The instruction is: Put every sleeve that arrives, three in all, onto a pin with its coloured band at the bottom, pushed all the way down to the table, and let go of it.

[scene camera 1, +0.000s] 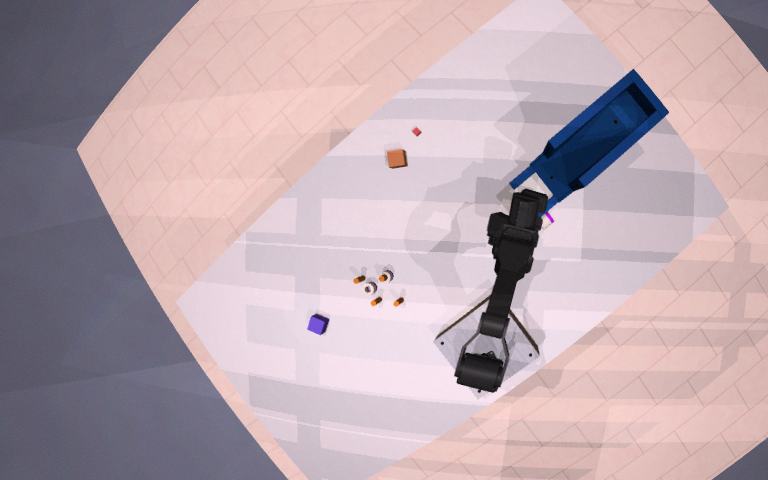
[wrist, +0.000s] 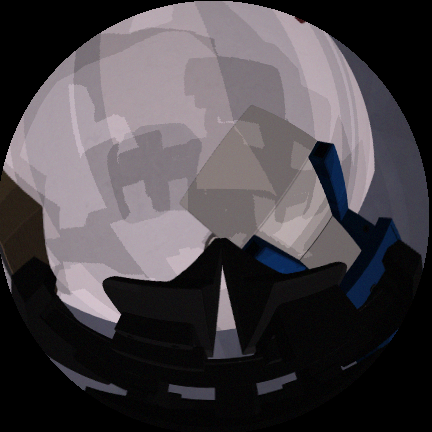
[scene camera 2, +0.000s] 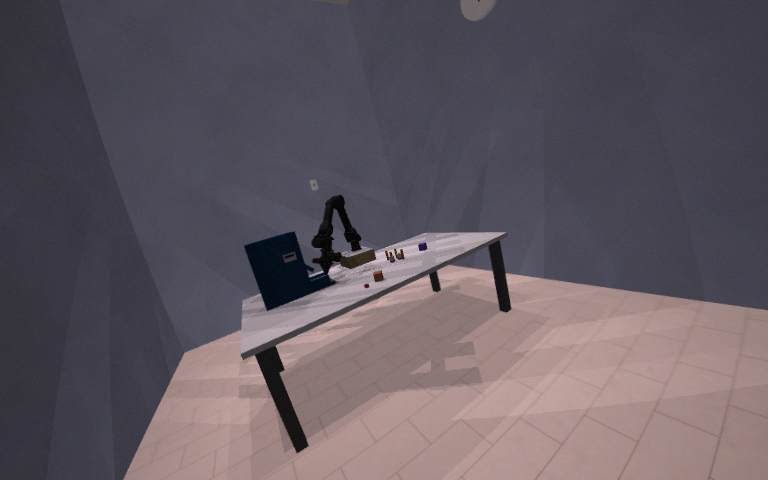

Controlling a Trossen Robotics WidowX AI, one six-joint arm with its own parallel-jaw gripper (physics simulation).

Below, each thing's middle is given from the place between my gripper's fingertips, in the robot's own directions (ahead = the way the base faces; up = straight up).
Labels:
I see the blue dispenser (scene camera 1: 583,149) 15 cm to the right of my hand, 12 cm above it and 8 cm ahead of it.

